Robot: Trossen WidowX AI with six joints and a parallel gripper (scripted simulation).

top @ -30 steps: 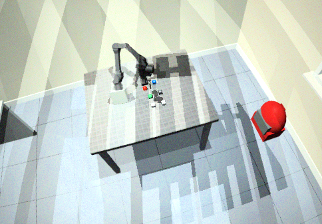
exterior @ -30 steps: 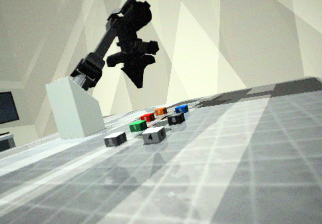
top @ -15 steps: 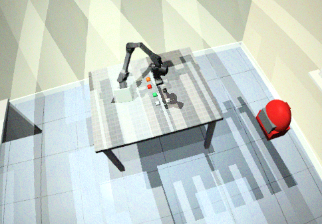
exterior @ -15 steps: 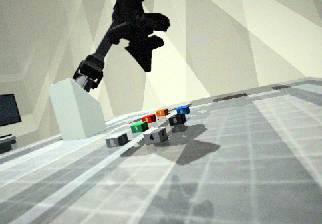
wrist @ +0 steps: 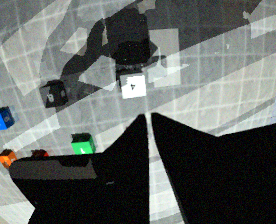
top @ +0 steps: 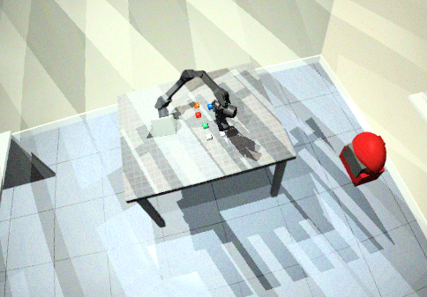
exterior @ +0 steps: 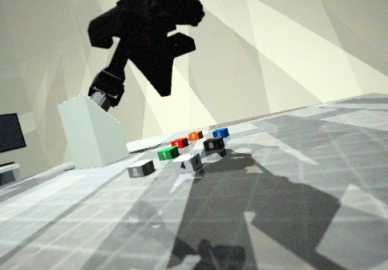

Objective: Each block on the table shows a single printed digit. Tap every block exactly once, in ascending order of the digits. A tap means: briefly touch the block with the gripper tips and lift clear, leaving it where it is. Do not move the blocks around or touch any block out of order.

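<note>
The white block marked 4 lies 110 mm below my gripper tip and 10 mm to the left of it. Also, from my gripper tip: grey block: 110 mm below, 90 mm behind, 10 mm to the left; green block: 110 mm to the left, 110 mm below, 100 mm behind; black block: 130 mm to the left, 110 mm below.
</note>
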